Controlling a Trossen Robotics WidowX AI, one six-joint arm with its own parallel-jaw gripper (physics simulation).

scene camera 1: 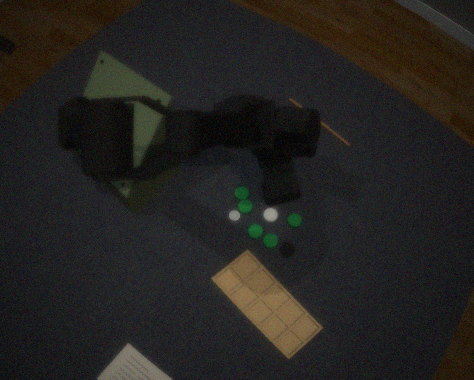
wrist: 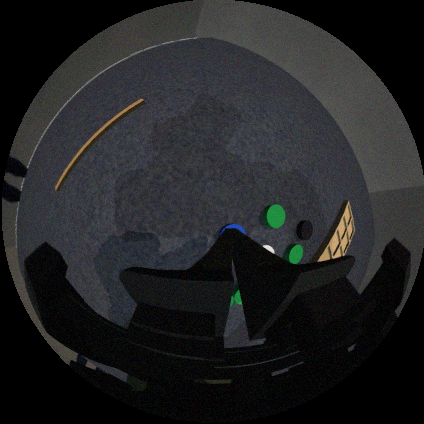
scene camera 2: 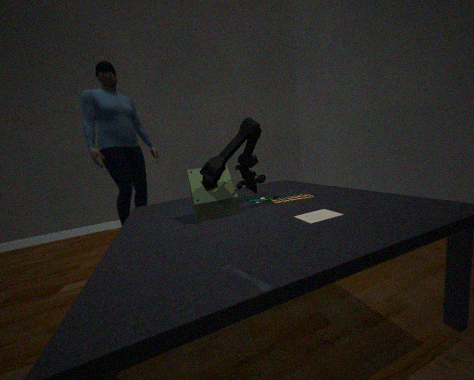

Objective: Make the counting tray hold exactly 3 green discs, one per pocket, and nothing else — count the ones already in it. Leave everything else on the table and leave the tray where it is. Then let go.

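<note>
The wooden counting tray [scene camera 1: 260, 280] [scene camera 2: 293, 199] [wrist: 336, 246] lies flat; no disc shows in its pockets in scene camera 1. Several green discs lie outside it: two close together [scene camera 1: 241, 192] [scene camera 1: 245, 206], two nearer the tray [scene camera 1: 255, 230] [scene camera 1: 270, 240], and one farther right [scene camera 1: 294, 220] [wrist: 275, 216]. My gripper [scene camera 1: 286, 200] [scene camera 2: 255, 191] [wrist: 229, 232] is shut and empty, beside the white disc [scene camera 1: 270, 214] [wrist: 269, 248] in scene camera 1. In the wrist view its tips partly cover a blue disc [wrist: 233, 228], which the arm hides in scene camera 1.
A smaller white disc [scene camera 1: 234, 215] and a black disc [scene camera 1: 287, 249] [wrist: 304, 230] lie near the green ones. A thin orange stick [scene camera 1: 335, 133] [wrist: 95, 132] lies beyond the arm. A pale green block [scene camera 1: 120, 80] [scene camera 2: 215, 207] is by the arm's base. A paper sheet [scene camera 1: 135, 367] [scene camera 2: 320, 216] lies on the table.
</note>
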